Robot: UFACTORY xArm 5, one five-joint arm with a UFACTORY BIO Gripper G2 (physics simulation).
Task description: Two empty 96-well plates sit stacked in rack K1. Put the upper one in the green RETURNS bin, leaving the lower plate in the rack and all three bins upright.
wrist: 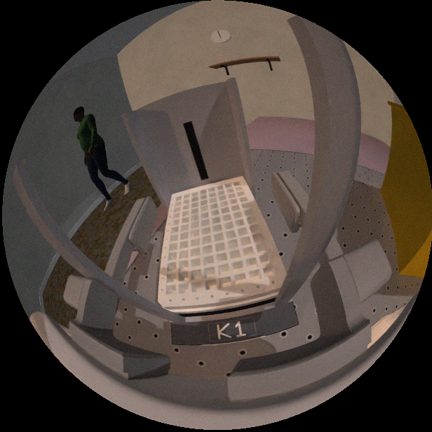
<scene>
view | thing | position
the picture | my gripper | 209, 191
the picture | white 96-well plate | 218, 253
</scene>
